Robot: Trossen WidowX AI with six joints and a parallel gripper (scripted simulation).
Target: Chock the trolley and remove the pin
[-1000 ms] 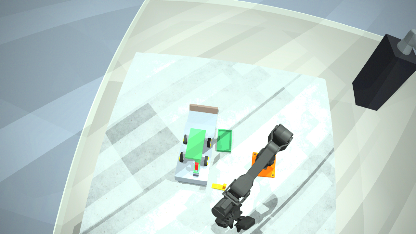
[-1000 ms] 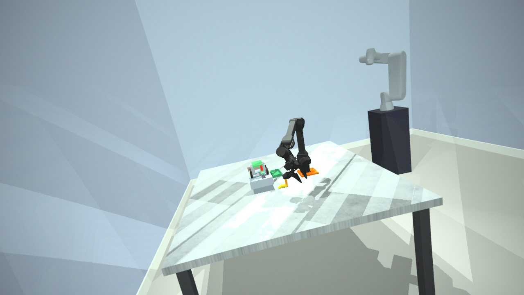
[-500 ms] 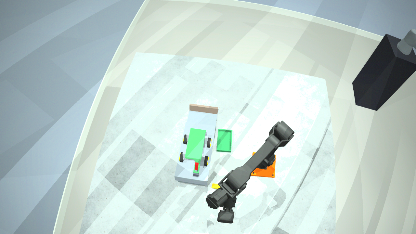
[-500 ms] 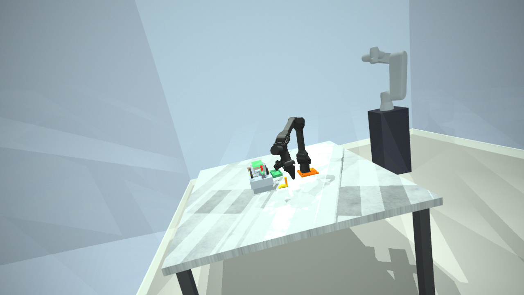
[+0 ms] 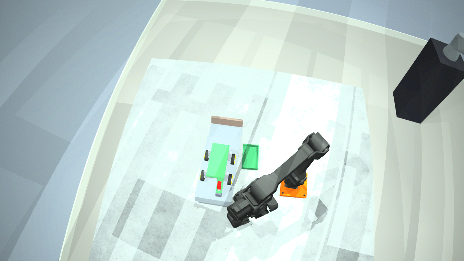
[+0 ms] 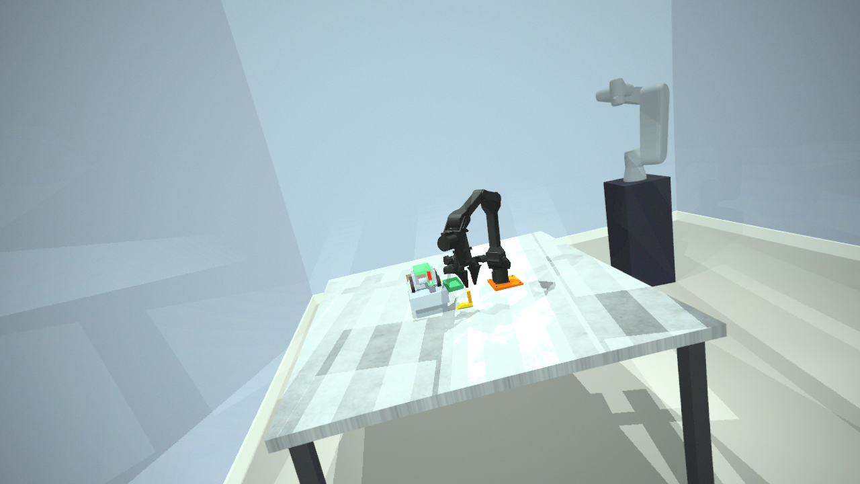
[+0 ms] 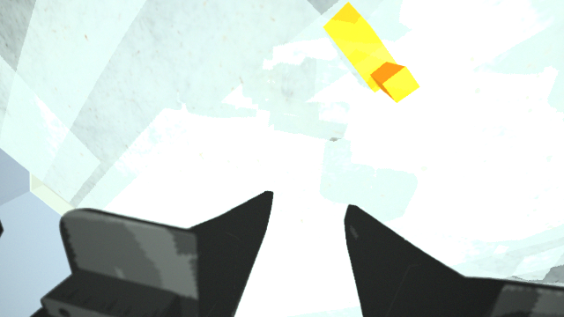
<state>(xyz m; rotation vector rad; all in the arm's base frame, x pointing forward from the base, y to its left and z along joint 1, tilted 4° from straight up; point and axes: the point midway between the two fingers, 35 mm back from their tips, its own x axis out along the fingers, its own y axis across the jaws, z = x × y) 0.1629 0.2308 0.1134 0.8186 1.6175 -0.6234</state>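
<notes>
Right now the yellow chock is 30 mm ahead of my gripper tip, 70 mm to the right of it and 90 mm below it. Round my gripper tip: red-headed stop pin (150 mm ahead, 100 mm to the right, 20 mm above); then green-topped trolley (180 mm ahead, 200 mm to the right); then grey ramp block (180 mm ahead, 210 mm to the right, 60 mm below).
</notes>
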